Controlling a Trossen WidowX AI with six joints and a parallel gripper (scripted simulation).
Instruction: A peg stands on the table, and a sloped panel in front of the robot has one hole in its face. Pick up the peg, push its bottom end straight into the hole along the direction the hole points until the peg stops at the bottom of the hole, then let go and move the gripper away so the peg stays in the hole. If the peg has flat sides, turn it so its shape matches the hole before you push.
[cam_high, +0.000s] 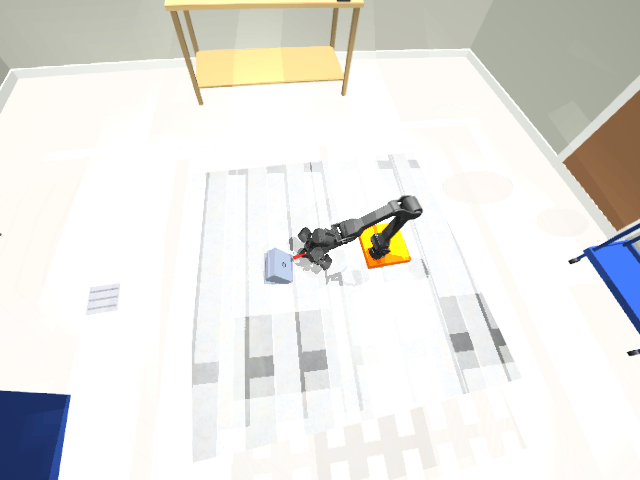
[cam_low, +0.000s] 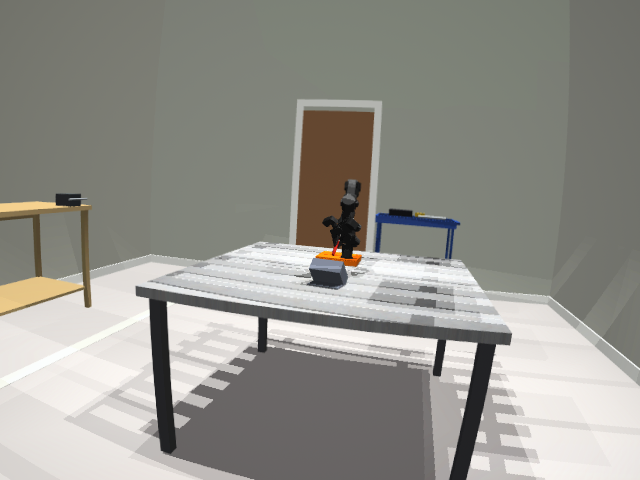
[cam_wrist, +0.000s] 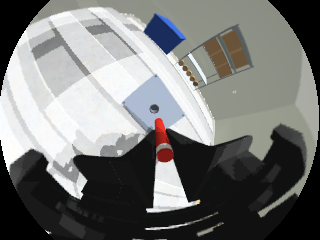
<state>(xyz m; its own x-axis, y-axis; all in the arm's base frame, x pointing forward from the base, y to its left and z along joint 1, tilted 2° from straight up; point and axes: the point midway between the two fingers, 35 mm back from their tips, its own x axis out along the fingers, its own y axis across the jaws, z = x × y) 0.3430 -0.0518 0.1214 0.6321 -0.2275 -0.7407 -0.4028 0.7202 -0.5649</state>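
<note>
Now: gripper tip 9 cm short of the sloped panel, 9 cm above it and 2 cm to the left of it. From my gripper tip the other things lie so: red peg 1 cm behind, 1 cm above.
</note>
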